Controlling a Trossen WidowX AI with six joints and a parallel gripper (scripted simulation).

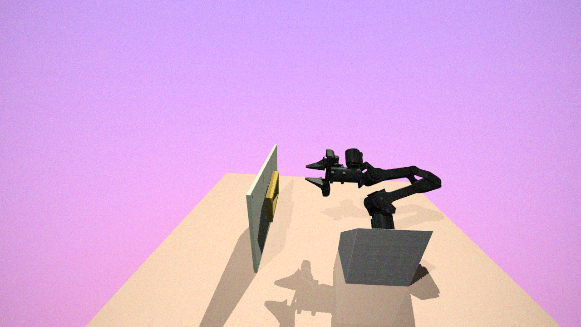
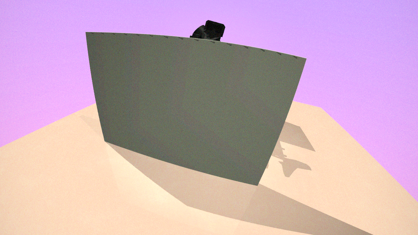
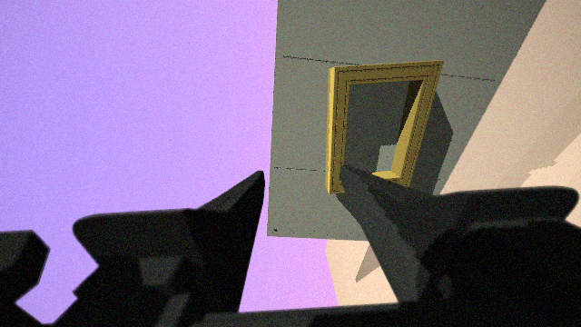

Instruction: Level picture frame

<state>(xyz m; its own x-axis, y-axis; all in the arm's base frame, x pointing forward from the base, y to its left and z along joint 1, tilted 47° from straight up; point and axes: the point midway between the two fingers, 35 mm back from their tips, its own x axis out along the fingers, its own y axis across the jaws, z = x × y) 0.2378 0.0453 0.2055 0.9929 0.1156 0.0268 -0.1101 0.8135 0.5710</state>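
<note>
The yellow picture frame lies 14 cm ahead of my gripper tip, 1 cm to the left of it and 11 cm below it. Round my gripper tip: wall panel (15 cm ahead, 12 cm below).
</note>
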